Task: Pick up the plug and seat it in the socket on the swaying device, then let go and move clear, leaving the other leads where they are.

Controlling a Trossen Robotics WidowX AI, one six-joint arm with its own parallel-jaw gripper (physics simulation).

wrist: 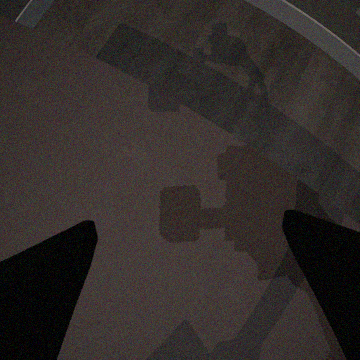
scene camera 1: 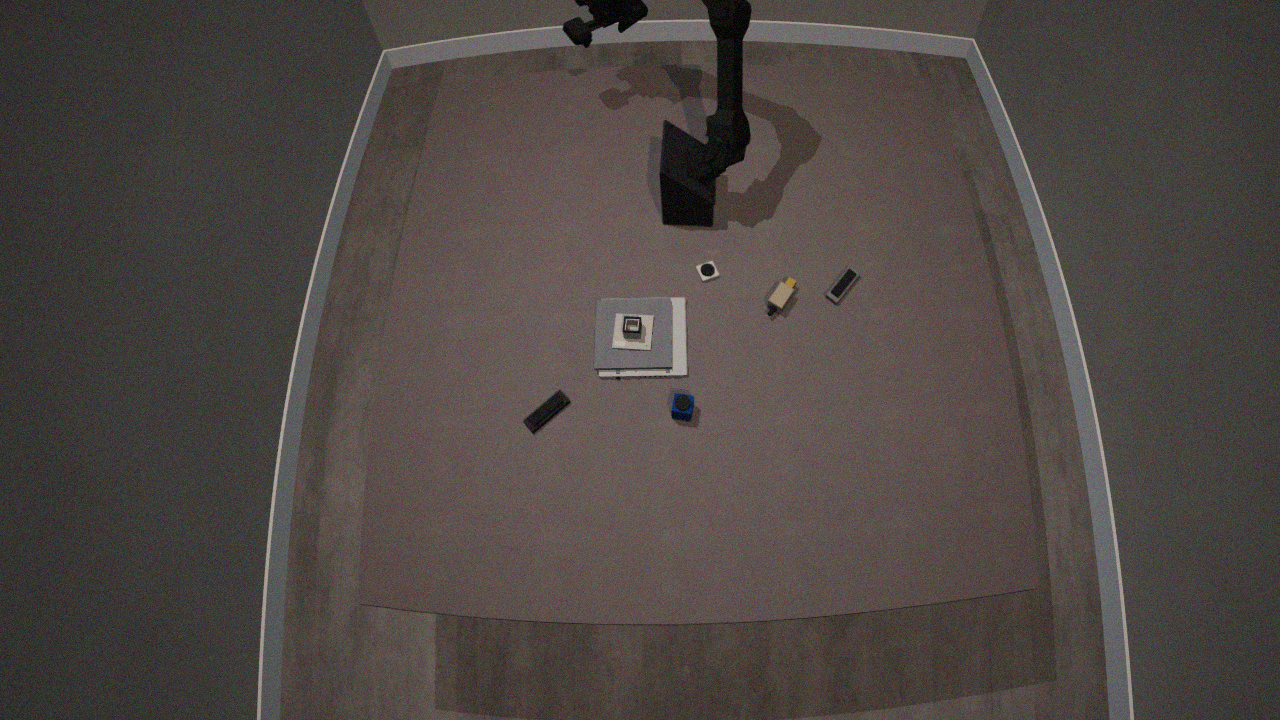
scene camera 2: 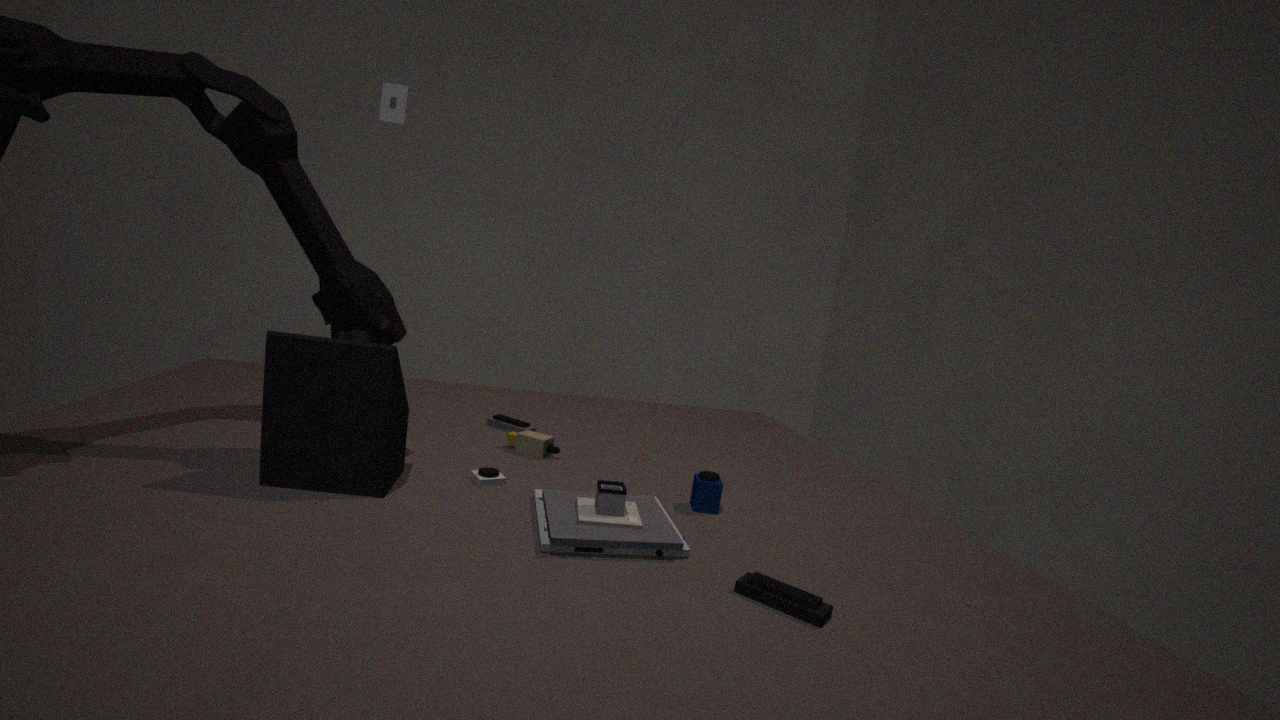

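Observation:
The plug [scene camera 1: 781, 296] [scene camera 2: 535, 444], a tan block with a yellow tip and a black rear end, lies on the mat right of the device in scene camera 1. The device [scene camera 1: 607, 358] [scene camera 2: 657, 536] is a grey plate on a white base. Its socket [scene camera 1: 631, 336] [scene camera 2: 611, 501], a small grey box with a black-rimmed opening facing up, stands on a pale square plate. My gripper [wrist: 190, 225] is open and empty, high over the mat beyond the arm's base and far from the plug. The plug and device do not show in the wrist view.
A black bar [scene camera 1: 546, 411] [scene camera 2: 782, 599], a blue block [scene camera 1: 682, 407] [scene camera 2: 706, 493] and a white block with a black disc [scene camera 1: 707, 271] [scene camera 2: 487, 477] lie around the device. A grey-and-black bar [scene camera 1: 842, 284] [scene camera 2: 510, 421] lies beyond the plug. The arm's dark base [scene camera 1: 687, 201] [scene camera 2: 331, 416] stands behind.

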